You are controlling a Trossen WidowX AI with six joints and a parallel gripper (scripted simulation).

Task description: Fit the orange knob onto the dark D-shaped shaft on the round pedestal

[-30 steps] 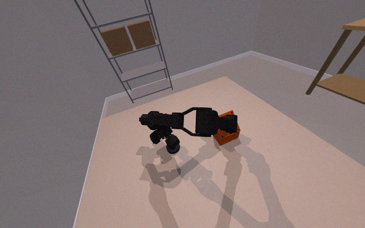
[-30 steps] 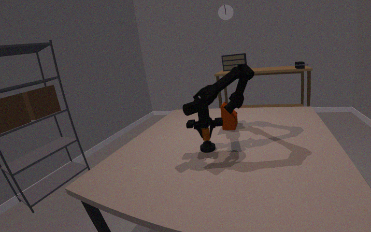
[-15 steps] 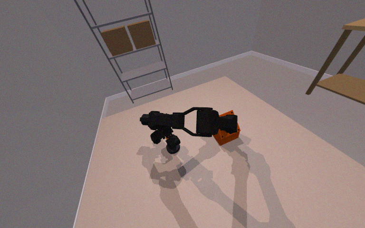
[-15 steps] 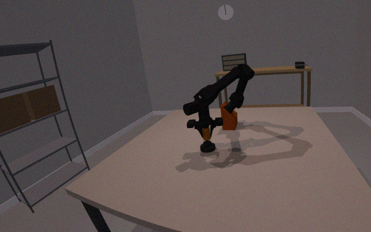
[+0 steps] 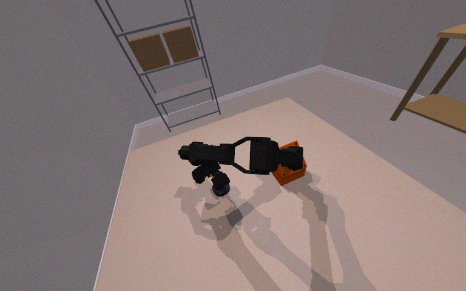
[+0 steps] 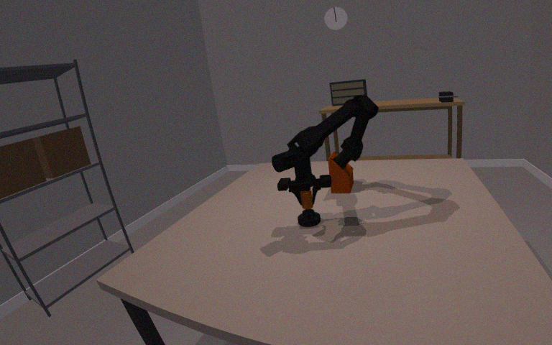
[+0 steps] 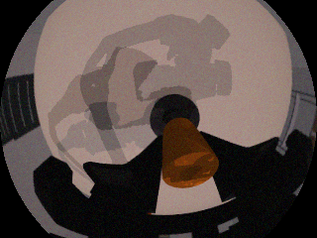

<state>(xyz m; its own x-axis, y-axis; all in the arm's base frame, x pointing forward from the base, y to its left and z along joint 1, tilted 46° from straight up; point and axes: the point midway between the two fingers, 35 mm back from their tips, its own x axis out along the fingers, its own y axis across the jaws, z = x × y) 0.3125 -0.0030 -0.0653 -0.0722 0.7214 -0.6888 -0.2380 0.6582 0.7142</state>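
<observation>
Now: gripper tip 2 cm below the orange knob. From my gripper tip the other things lie so: dark round pedestal (4 cm below).
</observation>
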